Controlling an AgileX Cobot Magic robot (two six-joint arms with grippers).
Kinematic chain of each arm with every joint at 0, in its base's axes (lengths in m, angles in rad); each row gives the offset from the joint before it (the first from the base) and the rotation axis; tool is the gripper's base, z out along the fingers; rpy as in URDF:
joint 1: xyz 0 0 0.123 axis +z
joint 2: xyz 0 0 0 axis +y
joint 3: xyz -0.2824 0 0.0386 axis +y
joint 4: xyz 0.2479 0 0.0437 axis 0.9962 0 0.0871
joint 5: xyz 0 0 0 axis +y
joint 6: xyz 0.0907 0 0.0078 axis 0.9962 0 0.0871
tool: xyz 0 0 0 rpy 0 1.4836 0
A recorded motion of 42 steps. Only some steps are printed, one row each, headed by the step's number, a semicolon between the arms.
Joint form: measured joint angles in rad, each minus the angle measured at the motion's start. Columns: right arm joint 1, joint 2, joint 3, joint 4, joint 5, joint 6; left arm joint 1, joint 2, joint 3, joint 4, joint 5, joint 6.
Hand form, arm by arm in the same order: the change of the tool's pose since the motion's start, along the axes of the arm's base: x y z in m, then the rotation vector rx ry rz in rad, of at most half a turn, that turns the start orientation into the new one. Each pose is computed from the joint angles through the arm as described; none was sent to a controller.
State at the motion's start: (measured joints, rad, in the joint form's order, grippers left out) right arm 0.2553 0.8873 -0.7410 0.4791 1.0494 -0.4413; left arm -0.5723 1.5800 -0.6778 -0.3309 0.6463 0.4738
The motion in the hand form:
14: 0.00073 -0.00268 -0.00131 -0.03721 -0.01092 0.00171; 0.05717 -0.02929 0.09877 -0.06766 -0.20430 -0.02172
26: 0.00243 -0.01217 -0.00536 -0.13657 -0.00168 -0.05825; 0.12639 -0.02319 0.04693 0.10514 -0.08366 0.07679
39: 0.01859 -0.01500 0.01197 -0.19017 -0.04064 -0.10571; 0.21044 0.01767 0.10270 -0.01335 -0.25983 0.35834
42: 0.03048 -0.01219 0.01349 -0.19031 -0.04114 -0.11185; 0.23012 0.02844 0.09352 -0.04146 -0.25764 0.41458
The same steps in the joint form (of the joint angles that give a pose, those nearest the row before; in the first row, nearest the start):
14: -0.0001 0.0000 0.0000 -0.0388 -0.0013 -0.0001; 0.0076 -0.0240 -0.4091 0.1295 0.2152 -0.0940
26: 0.0000 0.0000 0.0000 -0.1709 0.0050 0.0846; 0.1037 0.2731 -0.6027 0.2449 0.2905 -0.1708
39: 0.0000 0.0507 -0.0919 -0.2605 0.0081 0.1417; 0.2835 0.3689 -0.9563 0.2273 0.3156 -0.2578
42: 0.0000 0.0970 -0.1202 -0.2617 -0.0119 0.1438; 0.3252 0.4294 -1.0129 0.1936 0.2990 -0.2586

